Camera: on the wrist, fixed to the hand. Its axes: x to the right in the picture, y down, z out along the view.
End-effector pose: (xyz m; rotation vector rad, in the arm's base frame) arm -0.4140 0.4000 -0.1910 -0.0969 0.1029 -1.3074
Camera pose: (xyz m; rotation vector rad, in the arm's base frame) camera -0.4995 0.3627 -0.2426 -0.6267 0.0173 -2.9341
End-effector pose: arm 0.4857 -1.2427 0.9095 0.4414 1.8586 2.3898
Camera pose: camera 0.4446 -1.2758 0.8169 -0.6646 0.9244 1.2251
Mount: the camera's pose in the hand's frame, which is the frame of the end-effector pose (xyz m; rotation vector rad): 0.0151 -0.0848 -0.0628 -0.2685 -0.1845 -1.6732
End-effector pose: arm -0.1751 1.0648 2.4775 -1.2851 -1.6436 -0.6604
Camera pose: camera -0.2347 0.9926 2.5286 -0.2288 2.5885 1.7210
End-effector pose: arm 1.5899 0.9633 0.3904 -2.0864 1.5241 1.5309
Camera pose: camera 1.6948 0.9559 0.3729 -2.0350 -0.6250 1.0217
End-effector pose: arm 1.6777 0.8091 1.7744 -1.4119 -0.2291 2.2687
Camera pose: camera 1.7521 0.8848 1.7647 -0.5272 -1.2289 0.9070
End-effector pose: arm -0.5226 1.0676 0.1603 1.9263 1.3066 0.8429
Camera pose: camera -0.6127 1.1164 0.1309 0.2405 1.8856 -0.0713
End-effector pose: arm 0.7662 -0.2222 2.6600 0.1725 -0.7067 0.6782
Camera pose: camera 0.8619 -0.2571 2.6287 0.4872 -0.5836 -1.0340
